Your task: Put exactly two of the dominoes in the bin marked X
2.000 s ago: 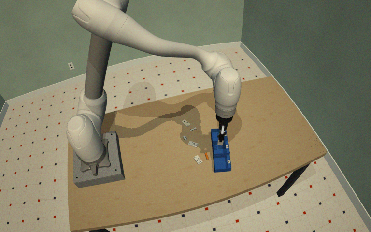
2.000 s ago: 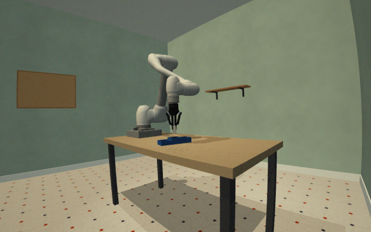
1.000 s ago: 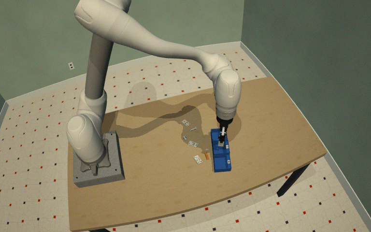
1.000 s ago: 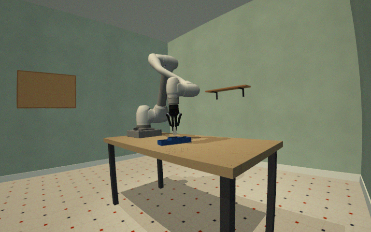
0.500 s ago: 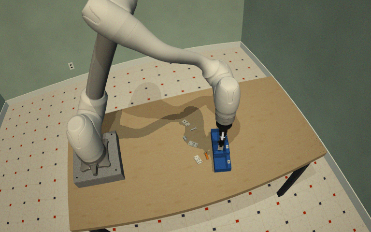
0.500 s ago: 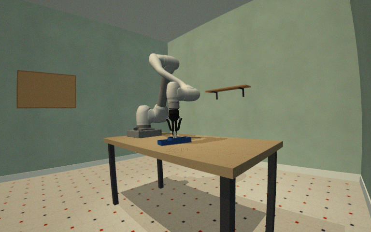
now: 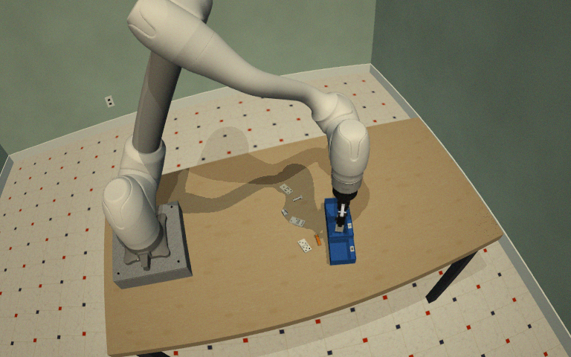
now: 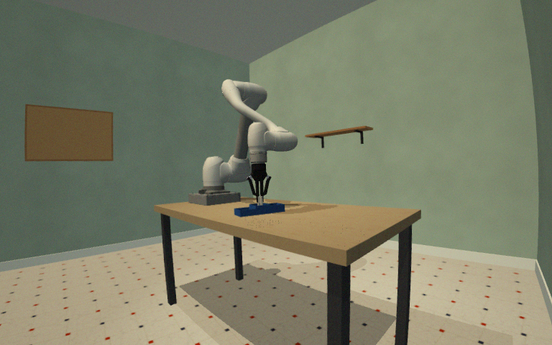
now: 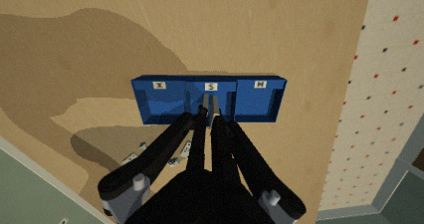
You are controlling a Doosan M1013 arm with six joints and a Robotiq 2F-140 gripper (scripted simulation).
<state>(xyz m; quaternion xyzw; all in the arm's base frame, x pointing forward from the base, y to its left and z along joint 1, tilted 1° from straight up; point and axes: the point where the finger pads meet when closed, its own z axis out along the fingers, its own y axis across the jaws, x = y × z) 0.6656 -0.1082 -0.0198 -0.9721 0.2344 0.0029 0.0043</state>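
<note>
My gripper is now 30 mm above the blue bin. The rest, counted from my hand: white domino: 230 mm to the left, 120 mm behind, 50 mm below; then grey screw: 180 mm to the left, 90 mm behind, 50 mm below; then orange stick: 80 mm behind, 50 mm below, 10 mm to the right.
</note>
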